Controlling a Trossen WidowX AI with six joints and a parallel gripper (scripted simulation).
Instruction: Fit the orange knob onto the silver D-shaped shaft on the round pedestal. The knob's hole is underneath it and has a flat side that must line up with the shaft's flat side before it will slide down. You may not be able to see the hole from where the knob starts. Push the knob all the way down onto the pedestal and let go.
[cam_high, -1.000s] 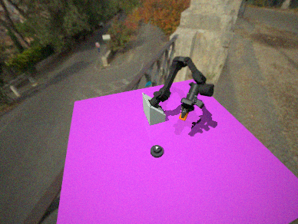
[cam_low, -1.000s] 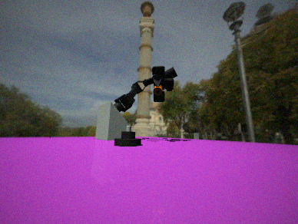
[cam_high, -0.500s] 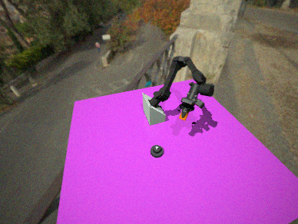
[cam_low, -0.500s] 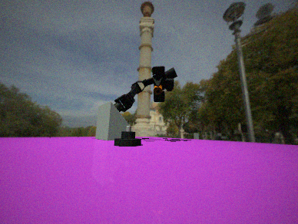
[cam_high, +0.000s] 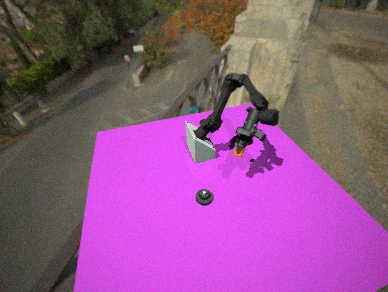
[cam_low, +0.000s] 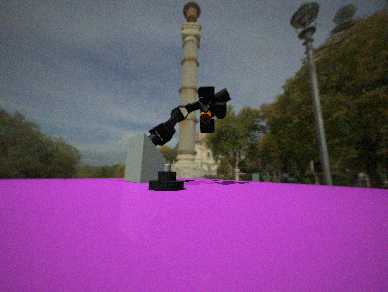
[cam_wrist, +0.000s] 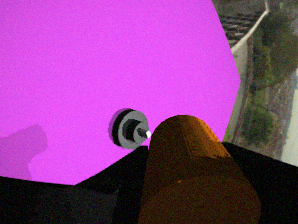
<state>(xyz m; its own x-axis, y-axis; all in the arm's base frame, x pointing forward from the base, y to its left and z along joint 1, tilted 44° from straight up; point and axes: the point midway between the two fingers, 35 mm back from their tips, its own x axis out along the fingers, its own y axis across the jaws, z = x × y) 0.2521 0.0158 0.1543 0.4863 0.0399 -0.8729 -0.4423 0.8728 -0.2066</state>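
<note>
My gripper tip is 2 cm past the orange knob, 2 cm to the right of it and 2 cm below it. Round my gripper tip: pedestal: 3 cm ahead, 17 cm to the right, 21 cm below.
</note>
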